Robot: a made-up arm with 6 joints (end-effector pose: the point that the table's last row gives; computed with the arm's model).
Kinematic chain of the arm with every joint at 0, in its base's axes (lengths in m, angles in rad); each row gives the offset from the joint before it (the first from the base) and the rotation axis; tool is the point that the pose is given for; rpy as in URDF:
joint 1: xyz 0 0 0.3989 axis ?
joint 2: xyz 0 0 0 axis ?
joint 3: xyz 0.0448 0 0.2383 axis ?
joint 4: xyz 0.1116 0 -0.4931 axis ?
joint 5: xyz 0 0 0 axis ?
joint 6: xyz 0.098 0 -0.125 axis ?
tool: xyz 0 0 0 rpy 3.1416 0 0
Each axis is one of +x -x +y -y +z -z.
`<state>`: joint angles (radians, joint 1 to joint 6).
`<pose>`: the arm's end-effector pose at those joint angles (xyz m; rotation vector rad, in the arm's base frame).
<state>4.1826 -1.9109 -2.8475 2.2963 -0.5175 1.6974</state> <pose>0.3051 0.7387 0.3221 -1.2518 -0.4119 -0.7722</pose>
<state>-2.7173 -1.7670 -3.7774 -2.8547 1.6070 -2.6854</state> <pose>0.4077 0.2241 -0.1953 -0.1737 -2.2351 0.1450</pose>
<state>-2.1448 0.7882 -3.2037 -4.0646 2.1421 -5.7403</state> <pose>-0.1021 -0.3901 1.0524 -1.6633 0.7456 -1.3240</pose>
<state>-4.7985 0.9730 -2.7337 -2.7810 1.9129 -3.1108</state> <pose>0.1139 0.7010 0.8466 0.1696 0.6961 -1.5925</pose>
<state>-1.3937 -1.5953 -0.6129 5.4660 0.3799 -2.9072</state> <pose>0.0664 -0.1861 0.9363 0.8423 1.1733 -1.8171</pose>
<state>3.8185 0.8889 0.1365 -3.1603 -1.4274 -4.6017</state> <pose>0.1186 0.0986 0.3219 -0.6279 0.3231 -0.7475</pose>
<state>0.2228 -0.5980 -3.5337 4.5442 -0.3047 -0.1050</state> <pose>-0.6466 -0.0141 0.8659 -0.7655 -0.7089 1.2446</pose>
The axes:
joint 1: +z
joint 2: +y
joint 3: +y
joint 4: -z
joint 5: +y
joint 6: -z

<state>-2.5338 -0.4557 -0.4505 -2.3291 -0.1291 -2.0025</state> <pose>-0.3076 -0.3142 0.2863 -1.6649 -2.1922 1.1780</pose>
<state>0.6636 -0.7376 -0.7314 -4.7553 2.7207 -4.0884</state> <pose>0.1503 0.2957 0.6678 1.7274 -0.4071 -1.7035</pose>
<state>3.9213 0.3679 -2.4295 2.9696 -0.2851 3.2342</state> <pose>-0.4787 -0.4422 0.8673 0.5342 -1.2763 0.5602</pose>
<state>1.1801 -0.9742 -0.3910 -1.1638 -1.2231 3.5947</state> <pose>-0.0149 0.3276 0.6470 -1.3881 0.0429 1.3074</pose>
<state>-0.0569 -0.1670 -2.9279 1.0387 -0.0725 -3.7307</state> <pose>-0.1376 -0.0843 1.2591 0.0634 -0.0061 0.3911</pose>
